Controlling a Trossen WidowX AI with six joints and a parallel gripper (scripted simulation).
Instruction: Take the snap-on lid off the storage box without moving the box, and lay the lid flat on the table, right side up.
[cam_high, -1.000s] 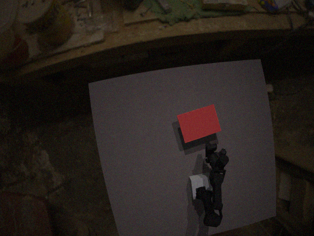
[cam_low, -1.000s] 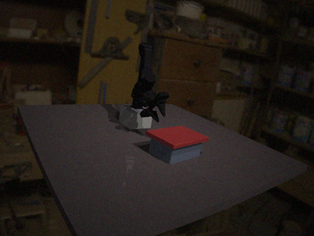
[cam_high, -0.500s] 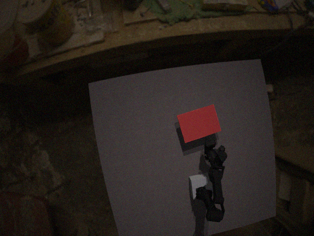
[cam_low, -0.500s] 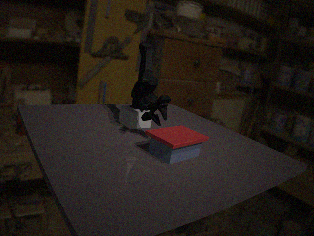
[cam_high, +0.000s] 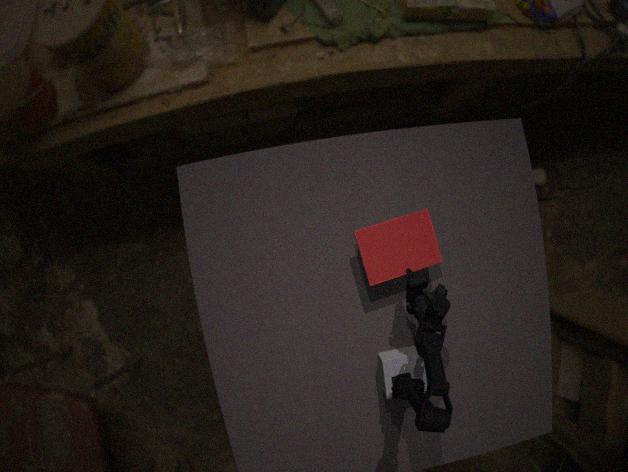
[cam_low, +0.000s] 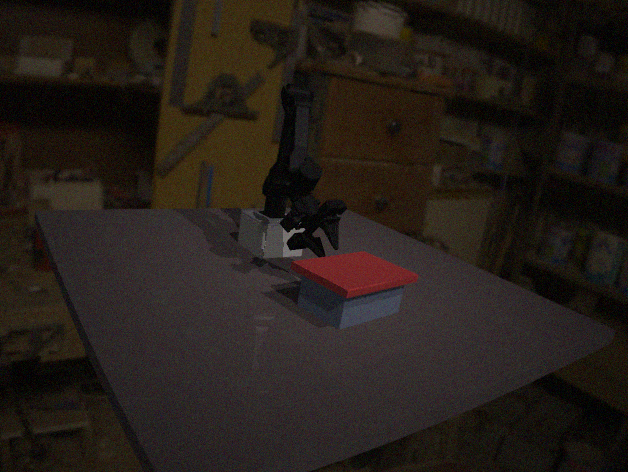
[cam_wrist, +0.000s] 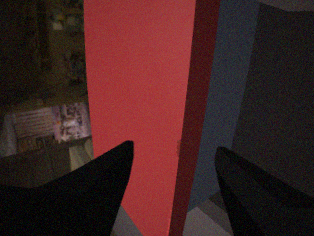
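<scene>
Right now my gripper tip is 90 mm short of the red lid, 10 mm to the right of it and 10 mm above it. The rest, counted from my gripper tip: blue storage box (90 mm ahead, 10 mm to the left, 60 mm below).
</scene>
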